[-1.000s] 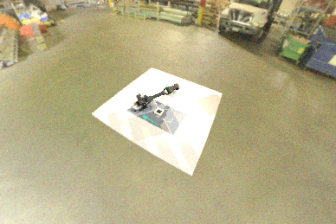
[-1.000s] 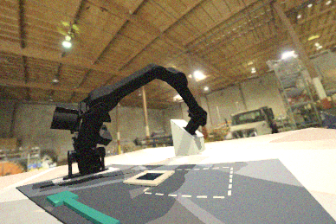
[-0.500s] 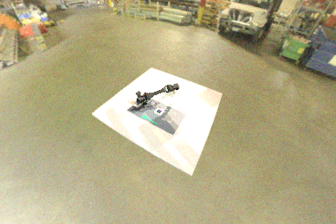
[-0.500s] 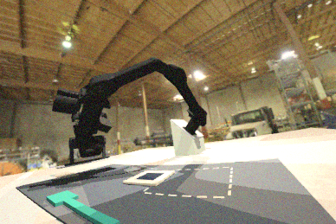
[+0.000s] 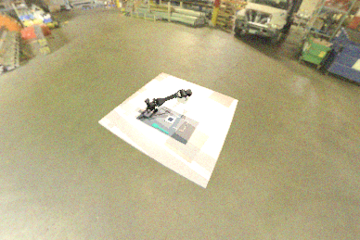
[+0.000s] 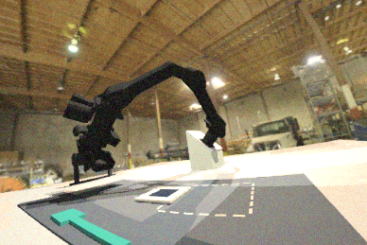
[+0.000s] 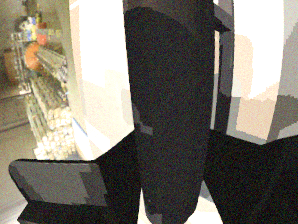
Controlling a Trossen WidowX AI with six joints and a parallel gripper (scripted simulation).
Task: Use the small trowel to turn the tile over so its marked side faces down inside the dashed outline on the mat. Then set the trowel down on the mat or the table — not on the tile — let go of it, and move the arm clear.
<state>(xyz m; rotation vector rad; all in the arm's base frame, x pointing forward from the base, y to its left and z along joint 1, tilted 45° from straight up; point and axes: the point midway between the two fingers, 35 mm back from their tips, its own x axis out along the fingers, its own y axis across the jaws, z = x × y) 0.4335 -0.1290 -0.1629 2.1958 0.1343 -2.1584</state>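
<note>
My gripper tip is 40 mm past the dark mat, 260 mm to the right of it and 100 mm above it. Round my gripper tip: tile (70 mm behind, 280 mm to the left, 80 mm below); then teal T-shaped piece (100 mm ahead, 250 mm to the left, 80 mm below).
</note>
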